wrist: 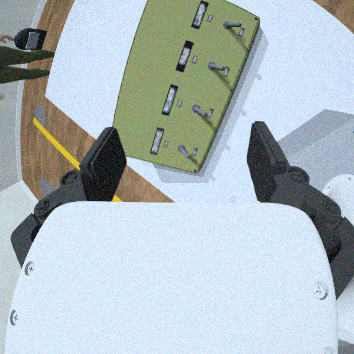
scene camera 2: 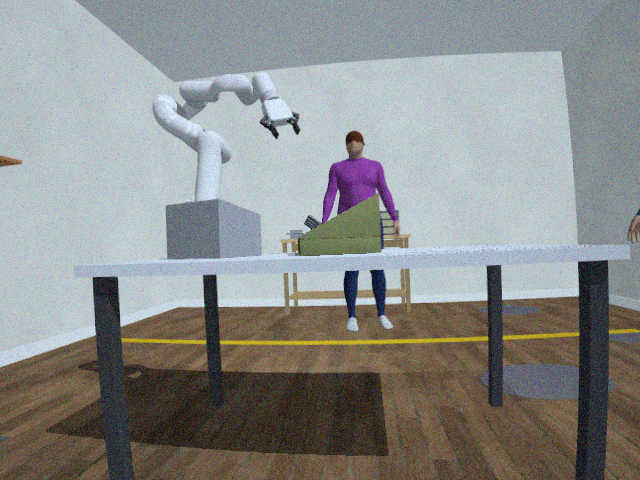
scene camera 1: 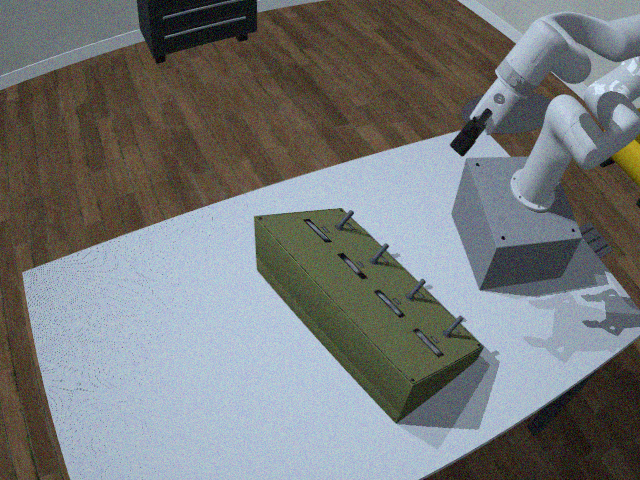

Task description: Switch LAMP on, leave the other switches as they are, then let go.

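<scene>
A sloped olive-green switch box stands on the white table. It carries a row of several grey lever switches, such as the one at one end and the one at the other end; in scene camera 1 they all lean alike. Beside each lever is a label plate, such as this one; the lettering is too blurred to read, so I cannot tell which is LAMP. My gripper is open and empty, high above the table and apart from the box.
The grey robot base block stands on the table beside the low side of the box. A dark drawer cabinet stands on the floor. A person in purple stands behind the table in scene camera 2.
</scene>
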